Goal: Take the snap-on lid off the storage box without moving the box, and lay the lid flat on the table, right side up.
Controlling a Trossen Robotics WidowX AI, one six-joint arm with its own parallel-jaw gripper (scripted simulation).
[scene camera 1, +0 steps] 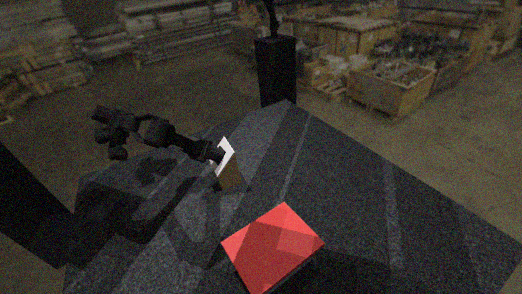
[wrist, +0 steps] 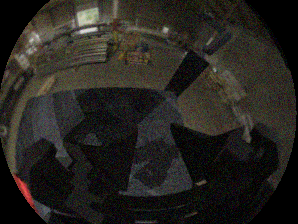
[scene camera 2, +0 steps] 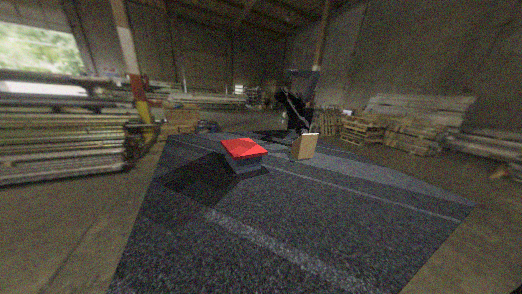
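Note:
Scene camera 1 shows me my gripper [scene camera 1: 110,155], while in scene camera 2 there's a lid [scene camera 2: 243,148]. And in the wrist view you'd find my gripper again [wrist: 154,127].

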